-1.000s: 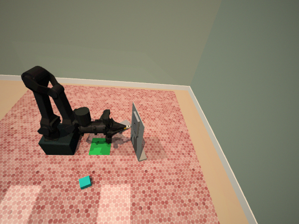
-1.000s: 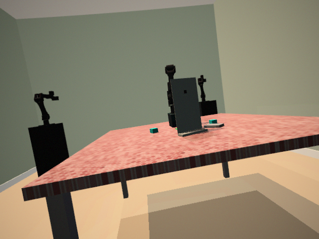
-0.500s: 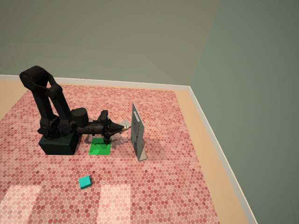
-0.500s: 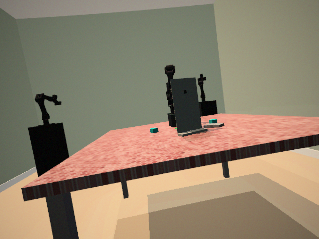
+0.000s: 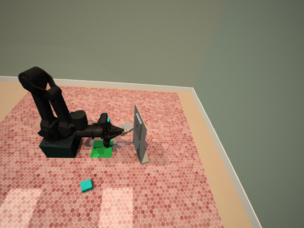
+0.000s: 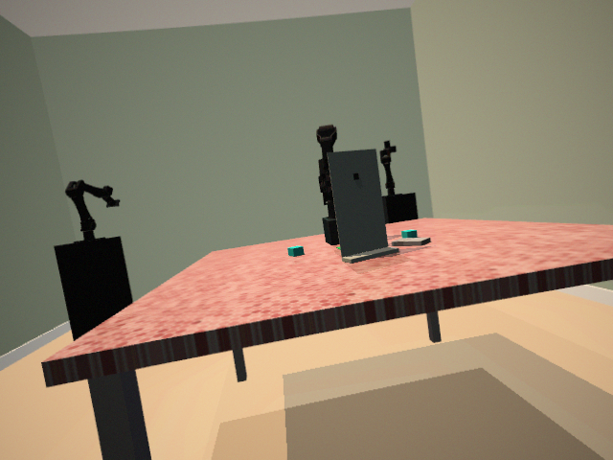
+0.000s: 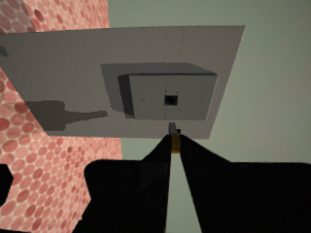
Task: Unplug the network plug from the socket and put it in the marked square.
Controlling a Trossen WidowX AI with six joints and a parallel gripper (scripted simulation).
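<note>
The green marked square lies 24 cm below my gripper tip, 12 cm behind it and 8 cm to the left of it. From my gripper tip the other things lie so: grey plate: 23 cm below, 21 cm to the left, 3 cm ahead; then network plug: 1 cm ahead; then grey upright panel: 10 cm below, 8 cm ahead, 2 cm to the left.
</note>
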